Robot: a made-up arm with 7 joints. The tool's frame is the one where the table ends. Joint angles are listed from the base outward.
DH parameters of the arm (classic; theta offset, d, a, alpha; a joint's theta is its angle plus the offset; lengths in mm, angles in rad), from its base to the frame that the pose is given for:
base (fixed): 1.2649 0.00 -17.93 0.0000
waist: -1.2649 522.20 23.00 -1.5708
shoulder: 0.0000 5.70 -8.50 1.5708
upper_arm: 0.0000 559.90 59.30 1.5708
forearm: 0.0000 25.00 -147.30 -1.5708
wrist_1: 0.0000 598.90 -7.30 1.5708
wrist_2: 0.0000 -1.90 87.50 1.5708
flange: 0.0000 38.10 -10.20 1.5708
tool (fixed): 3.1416 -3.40 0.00 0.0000
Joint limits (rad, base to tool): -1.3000..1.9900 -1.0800..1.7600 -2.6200..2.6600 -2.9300..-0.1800 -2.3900..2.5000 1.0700..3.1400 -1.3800..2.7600
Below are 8 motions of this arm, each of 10 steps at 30 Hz.
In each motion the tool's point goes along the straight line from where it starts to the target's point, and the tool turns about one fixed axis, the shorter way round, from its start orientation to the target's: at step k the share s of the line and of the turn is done. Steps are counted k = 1, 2, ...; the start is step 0. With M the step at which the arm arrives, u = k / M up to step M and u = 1 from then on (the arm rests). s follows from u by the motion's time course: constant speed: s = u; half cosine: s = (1 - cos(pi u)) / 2; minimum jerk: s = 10 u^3 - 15 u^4 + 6 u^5.
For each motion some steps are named. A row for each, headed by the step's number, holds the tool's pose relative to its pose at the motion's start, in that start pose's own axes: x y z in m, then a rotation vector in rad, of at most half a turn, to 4 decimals.
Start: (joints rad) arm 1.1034 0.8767 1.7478 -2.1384 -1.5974 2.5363 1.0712
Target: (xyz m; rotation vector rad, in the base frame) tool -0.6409 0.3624 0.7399 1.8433 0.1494 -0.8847
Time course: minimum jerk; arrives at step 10
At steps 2, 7, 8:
2: 0.0037 -0.0061 0.0057 0.0142 0.0111 0.0122
7: 0.0541 -0.0875 0.0820 0.2048 0.1602 0.1762
8: 0.0609 -0.0985 0.0922 0.2305 0.1803 0.1984

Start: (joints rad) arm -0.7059 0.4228 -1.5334 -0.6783 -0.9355 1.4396 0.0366
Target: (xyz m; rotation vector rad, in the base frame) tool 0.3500 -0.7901 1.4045 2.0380 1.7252 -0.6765
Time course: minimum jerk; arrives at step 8
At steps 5, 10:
5: 0.0639 0.2021 0.1726 0.0140 0.1341 -0.1222
10: 0.0882 0.2788 0.2381 0.0193 0.1850 -0.1686

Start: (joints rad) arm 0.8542 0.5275 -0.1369 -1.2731 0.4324 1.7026 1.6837
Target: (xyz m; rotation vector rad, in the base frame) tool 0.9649 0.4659 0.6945 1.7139 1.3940 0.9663
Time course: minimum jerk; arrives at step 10
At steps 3, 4, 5, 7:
3: -0.0632 -0.0216 0.0143 0.0292 -0.1102 -0.0012
4: -0.1230 -0.0420 0.0278 0.0568 -0.2145 -0.0024
5: -0.1937 -0.0662 0.0437 0.0894 -0.3379 -0.0037
7: -0.3242 -0.1108 0.0732 0.1497 -0.5656 -0.0062

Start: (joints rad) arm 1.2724 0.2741 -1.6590 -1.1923 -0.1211 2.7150 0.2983
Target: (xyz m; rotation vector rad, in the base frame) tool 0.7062 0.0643 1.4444 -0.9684 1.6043 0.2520
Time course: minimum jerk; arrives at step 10
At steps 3, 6, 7, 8, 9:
3: 0.0087 -0.0089 0.0133 0.0577 0.0447 -0.0464
6: 0.0364 -0.0374 0.0557 0.2416 0.1872 -0.1942
7: 0.0447 -0.0459 0.0682 0.2962 0.2295 -0.2381
8: 0.0503 -0.0517 0.0768 0.3335 0.2584 -0.2680
9: 0.0529 -0.0544 0.0808 0.3509 0.2719 -0.2820

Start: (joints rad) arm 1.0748 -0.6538 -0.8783 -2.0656 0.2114 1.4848 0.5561
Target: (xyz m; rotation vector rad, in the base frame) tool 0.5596 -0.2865 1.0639 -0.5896 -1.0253 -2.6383
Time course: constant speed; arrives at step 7
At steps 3, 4, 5, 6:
3: -0.0065 0.0415 -0.0492 -0.0862 0.0403 0.0533
4: -0.0087 0.0553 -0.0656 -0.1149 0.0537 0.0711
5: -0.0109 0.0691 -0.0820 -0.1437 0.0672 0.0889
6: -0.0131 0.0829 -0.0984 -0.1724 0.0806 0.1067

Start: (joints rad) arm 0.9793 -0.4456 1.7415 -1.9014 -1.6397 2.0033 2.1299
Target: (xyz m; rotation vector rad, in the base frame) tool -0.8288 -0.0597 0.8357 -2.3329 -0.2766 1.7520
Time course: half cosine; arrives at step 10
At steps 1, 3, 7, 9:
1: -0.0004 0.0057 0.0010 0.0003 0.0064 0.0002
3: -0.0038 0.0477 0.0086 0.0025 0.0541 0.0018
7: -0.0146 0.1837 0.0333 0.0096 0.2086 0.0069
9: -0.0179 0.2257 0.0409 0.0119 0.2563 0.0085

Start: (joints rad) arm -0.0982 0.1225 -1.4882 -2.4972 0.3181 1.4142 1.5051
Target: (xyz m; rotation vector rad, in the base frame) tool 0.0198 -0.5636 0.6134 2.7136 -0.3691 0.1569
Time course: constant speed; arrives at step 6
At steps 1, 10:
1: 0.0015 0.0000 -0.0018 0.0174 0.0054 0.0024
10: 0.0091 0.0000 -0.0106 0.1043 0.0322 0.0144

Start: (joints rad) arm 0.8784 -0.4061 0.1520 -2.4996 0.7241 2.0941 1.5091
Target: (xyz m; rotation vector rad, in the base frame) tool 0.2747 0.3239 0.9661 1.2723 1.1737 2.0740
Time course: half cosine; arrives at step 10
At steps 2, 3, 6, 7, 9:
2: -0.0012 0.0127 -0.0077 -0.0358 -0.0075 -0.0038
3: -0.0026 0.0274 -0.0167 -0.0772 -0.0163 -0.0083
6: -0.0082 0.0869 -0.0530 -0.2451 -0.0517 -0.0263
7: -0.0100 0.1055 -0.0642 -0.2973 -0.0628 -0.0319
9: -0.0122 0.1296 -0.0789 -0.3653 -0.0771 -0.0392

